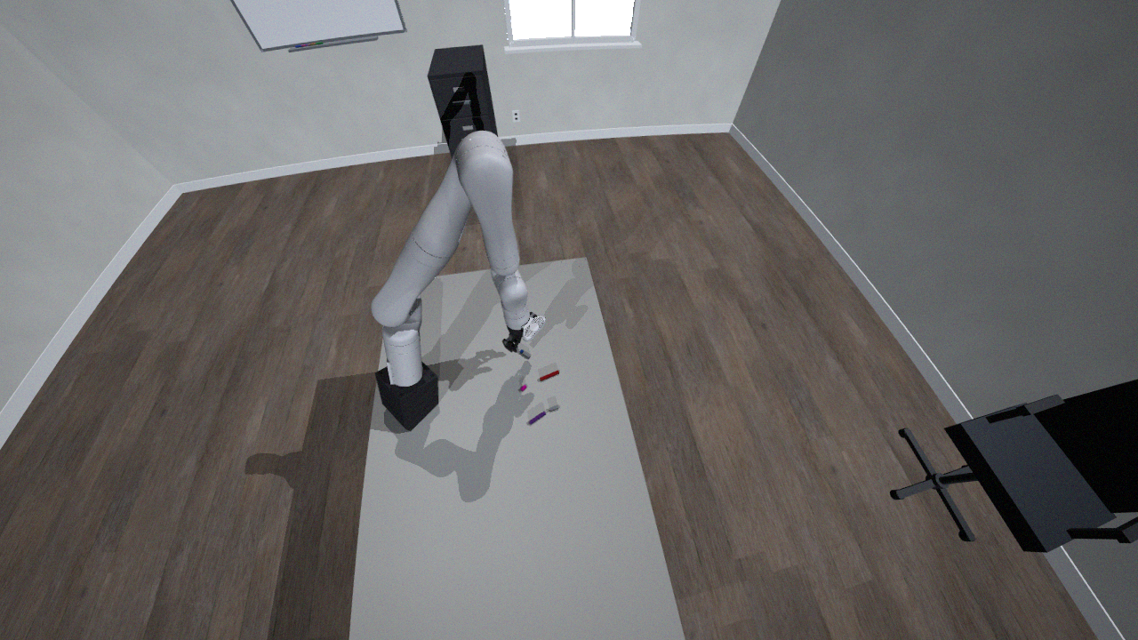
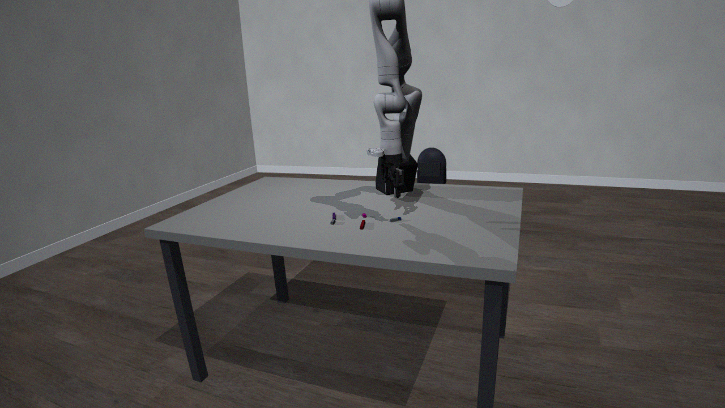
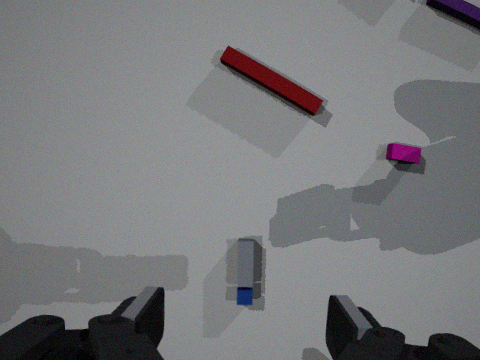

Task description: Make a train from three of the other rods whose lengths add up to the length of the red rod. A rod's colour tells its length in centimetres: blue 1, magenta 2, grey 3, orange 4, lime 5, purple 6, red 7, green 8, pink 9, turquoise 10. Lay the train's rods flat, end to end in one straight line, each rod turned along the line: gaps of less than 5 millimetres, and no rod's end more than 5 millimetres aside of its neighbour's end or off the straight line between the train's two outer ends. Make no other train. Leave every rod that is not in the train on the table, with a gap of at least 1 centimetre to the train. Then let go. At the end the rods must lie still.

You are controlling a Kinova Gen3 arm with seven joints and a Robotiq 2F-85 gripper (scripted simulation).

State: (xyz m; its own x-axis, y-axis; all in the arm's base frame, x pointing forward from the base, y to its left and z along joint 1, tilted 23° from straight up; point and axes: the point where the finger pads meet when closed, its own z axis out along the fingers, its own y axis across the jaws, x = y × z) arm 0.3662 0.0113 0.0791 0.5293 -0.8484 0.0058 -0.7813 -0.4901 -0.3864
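The grey rod is 22 cm to the right of my hand, 11 cm below it and 4 cm ahead of it. From my hand the other things lie so: red rod (11 cm below, 10 cm to the right, 6 cm ahead); then magenta rod (12 cm to the right, 11 cm below, 4 cm behind); then blue rod (11 cm below, 2 cm to the left, 1 cm behind).
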